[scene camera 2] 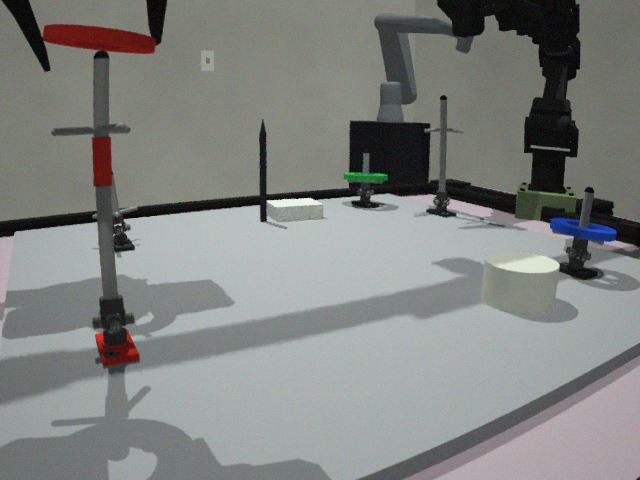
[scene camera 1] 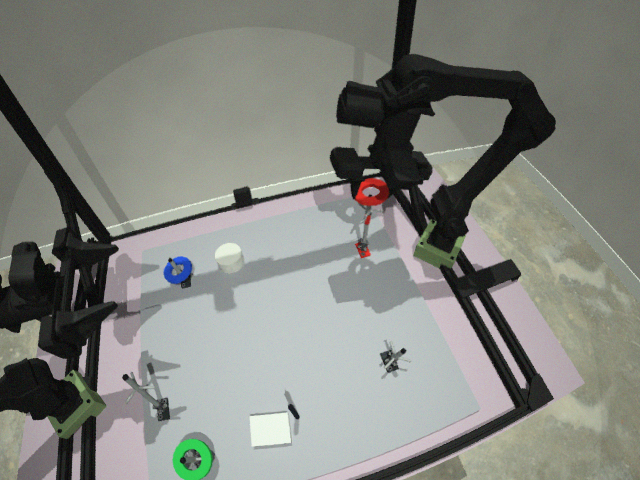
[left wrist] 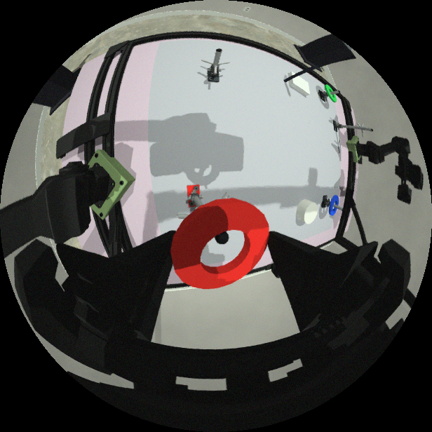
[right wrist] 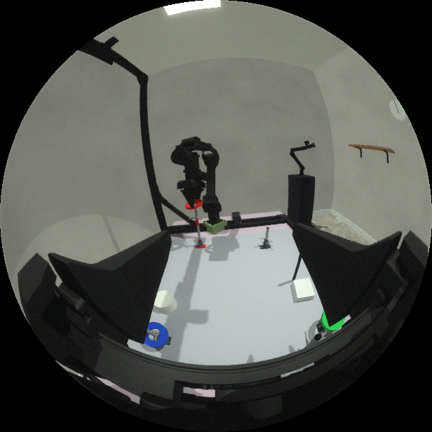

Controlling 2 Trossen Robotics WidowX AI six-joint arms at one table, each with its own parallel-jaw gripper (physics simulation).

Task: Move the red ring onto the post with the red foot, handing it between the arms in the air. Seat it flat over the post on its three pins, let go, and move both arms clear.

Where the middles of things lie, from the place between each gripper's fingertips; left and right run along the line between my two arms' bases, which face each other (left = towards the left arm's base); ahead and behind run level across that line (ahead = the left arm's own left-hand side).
Labels:
I see the white block [scene camera 1: 274, 429] 29 cm below my right hand, 22 cm ahead of it and 10 cm to the left of it. Round my right hand: red ring [left wrist: 206, 221]: 45 cm to the left, 10 cm below, 6 cm behind; then red-footed post [scene camera 2: 111, 302]: 45 cm to the left, 20 cm below, 6 cm behind.
Now: left hand 90 mm above the red-footed post and 10 mm to the right of it. Also, from my left hand: white block 350 mm to the right, 270 mm ahead, 180 mm below; red ring 10 mm above.

